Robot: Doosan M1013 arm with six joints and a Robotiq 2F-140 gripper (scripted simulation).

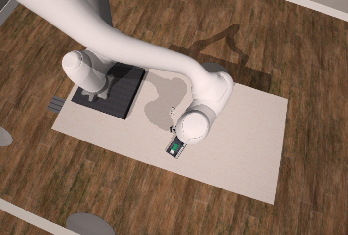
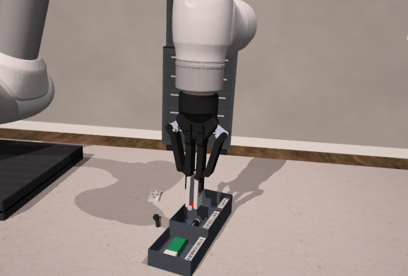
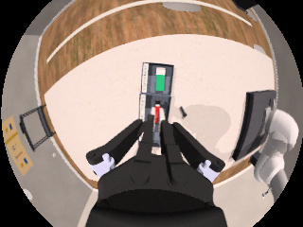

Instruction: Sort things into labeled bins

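The black battery lies 90 mm below my hand. The rest, counted from my hand: red cylinder (30 mm below); white eraser (90 mm below, 80 mm to the right, 40 mm behind); small black piece (90 mm below, 80 mm behind, 50 mm to the left).
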